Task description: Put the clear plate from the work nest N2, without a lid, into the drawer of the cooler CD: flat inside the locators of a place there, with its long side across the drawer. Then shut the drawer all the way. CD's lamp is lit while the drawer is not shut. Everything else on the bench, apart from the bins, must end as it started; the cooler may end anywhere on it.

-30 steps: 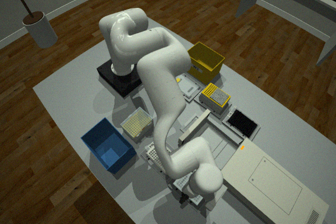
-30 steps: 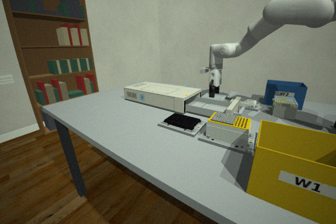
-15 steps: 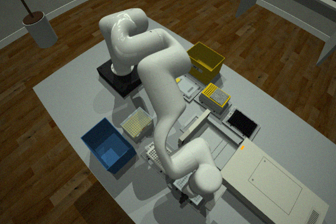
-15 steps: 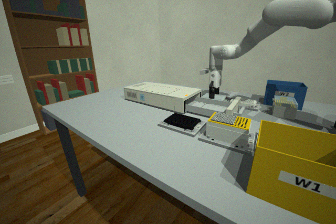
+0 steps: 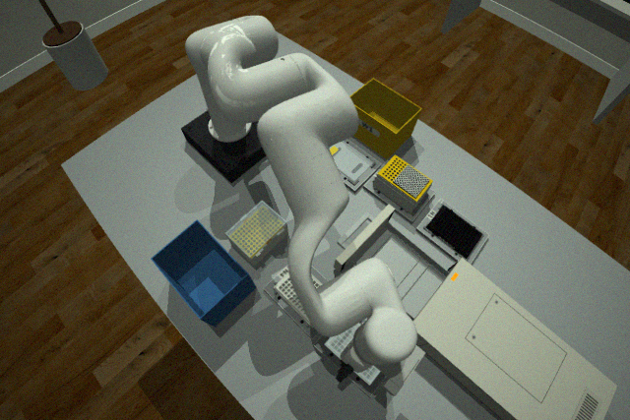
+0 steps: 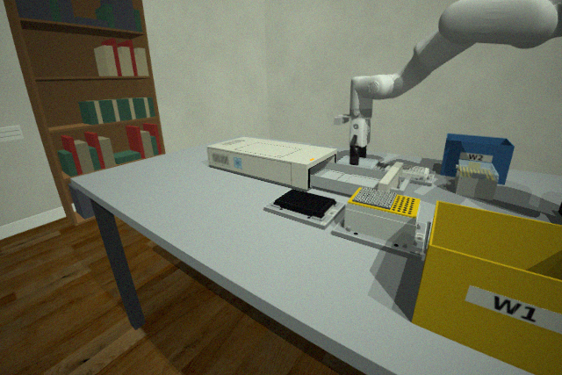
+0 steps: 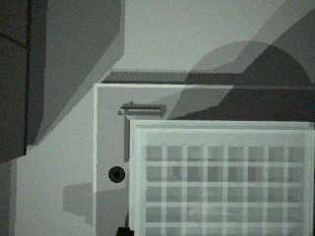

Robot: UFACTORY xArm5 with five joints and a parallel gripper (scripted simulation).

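My hand is 10 mm above the clear plate. The rest, counted from my hand: cooler CD: 190 mm to the left, 120 mm ahead, 10 mm above; drawer: 200 mm to the left, 30 mm behind, 10 mm above; white plate: 170 mm behind, 10 mm to the left, 10 mm below.
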